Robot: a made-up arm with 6 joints. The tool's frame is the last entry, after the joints. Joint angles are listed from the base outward. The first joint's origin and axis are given. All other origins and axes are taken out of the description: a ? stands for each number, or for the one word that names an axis. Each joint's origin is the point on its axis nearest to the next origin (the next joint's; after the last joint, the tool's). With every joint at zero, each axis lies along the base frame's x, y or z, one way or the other. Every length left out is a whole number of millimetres.
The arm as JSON. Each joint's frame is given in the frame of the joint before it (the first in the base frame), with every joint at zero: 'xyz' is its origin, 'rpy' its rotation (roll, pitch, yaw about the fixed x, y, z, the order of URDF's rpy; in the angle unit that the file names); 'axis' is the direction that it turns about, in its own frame. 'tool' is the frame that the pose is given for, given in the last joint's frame.
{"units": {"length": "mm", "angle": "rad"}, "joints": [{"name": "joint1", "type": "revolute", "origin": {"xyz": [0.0, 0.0, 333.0], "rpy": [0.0, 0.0, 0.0]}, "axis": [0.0, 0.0, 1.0]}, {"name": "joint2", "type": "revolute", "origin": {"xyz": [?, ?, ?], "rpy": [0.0, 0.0, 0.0]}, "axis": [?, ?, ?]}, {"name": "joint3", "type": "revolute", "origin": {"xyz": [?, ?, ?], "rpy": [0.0, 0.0, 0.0]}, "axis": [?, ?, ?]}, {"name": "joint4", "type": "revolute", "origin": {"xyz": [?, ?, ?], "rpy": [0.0, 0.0, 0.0]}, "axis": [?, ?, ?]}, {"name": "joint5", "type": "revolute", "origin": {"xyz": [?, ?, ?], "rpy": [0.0, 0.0, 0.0]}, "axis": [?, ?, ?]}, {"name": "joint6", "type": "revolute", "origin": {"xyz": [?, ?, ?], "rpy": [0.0, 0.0, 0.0]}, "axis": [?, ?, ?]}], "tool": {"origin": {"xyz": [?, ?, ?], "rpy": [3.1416, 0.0, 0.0]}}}
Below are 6 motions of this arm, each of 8 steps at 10 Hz.
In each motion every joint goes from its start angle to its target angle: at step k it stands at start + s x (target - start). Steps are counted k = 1, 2, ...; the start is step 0. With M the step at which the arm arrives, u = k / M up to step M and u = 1 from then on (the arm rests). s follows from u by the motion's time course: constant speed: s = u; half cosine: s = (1 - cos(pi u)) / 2; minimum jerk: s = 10 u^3 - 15 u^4 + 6 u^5.
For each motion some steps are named. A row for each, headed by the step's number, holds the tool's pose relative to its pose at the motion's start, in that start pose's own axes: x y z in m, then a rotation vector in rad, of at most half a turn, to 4 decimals.
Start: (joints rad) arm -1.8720 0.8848 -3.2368 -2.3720 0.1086 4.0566
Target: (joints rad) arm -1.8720 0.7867 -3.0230 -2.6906 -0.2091 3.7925
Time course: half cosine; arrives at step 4
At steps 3, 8:
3: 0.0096 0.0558 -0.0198 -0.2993 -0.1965 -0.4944
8: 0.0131 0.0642 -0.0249 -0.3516 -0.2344 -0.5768

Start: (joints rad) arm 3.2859 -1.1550 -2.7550 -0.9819 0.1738 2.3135
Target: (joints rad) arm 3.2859 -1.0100 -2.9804 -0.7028 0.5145 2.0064
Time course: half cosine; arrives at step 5
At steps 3, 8:
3: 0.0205 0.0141 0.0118 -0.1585 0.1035 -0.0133
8: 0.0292 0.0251 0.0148 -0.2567 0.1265 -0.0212

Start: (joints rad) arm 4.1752 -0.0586 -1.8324 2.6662 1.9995 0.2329
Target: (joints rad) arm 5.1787 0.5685 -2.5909 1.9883 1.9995 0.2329
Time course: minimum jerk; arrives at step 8
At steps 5, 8:
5: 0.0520 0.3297 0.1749 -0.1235 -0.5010 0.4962
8: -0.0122 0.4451 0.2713 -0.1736 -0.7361 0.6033

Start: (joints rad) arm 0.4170 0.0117 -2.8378 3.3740 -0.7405 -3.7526
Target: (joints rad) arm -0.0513 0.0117 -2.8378 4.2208 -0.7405 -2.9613
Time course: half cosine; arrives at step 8
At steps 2, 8:
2: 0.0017 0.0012 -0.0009 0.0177 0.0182 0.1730
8: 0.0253 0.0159 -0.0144 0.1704 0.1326 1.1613

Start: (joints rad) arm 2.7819 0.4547 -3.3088 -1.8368 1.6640 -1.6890
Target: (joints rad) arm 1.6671 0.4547 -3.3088 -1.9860 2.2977 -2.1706
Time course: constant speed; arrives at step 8
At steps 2, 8:
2: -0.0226 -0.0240 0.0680 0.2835 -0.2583 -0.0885
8: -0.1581 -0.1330 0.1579 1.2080 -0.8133 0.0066

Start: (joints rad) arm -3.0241 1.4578 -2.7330 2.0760 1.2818 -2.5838
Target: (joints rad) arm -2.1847 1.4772 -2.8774 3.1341 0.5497 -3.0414
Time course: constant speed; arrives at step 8
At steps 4, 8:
4: 0.0406 -0.2001 0.2361 -0.2406 0.0888 0.1710
8: 0.1493 -0.4946 0.3775 -0.2542 -0.0497 0.5447

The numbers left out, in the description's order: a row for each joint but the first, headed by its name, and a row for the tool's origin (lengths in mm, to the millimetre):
joint2: xyz 0.0 0.0 0.0, axis 0.0 1.0 0.0
joint3: xyz 57.0 0.0 302.0, axis 0.0 1.0 0.0
joint4: xyz 97.0 0.0 -427.0, axis 0.0 0.0 -1.0
joint5: xyz 0.0 0.0 0.0, axis 0.0 1.0 0.0
joint6: xyz 75.0 0.0 -96.0, axis 0.0 0.0 -1.0
tool: xyz 0.0 0.0 0.0

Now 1 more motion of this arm.
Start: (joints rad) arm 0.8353 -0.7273 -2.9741 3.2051 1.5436 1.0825
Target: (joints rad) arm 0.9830 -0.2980 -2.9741 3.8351 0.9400 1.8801
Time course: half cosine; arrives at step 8
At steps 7, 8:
7: -0.0571 -0.0570 -0.4172 1.0286 -0.6973 0.7101
8: -0.0580 -0.0532 -0.4335 1.0566 -0.7457 0.7352

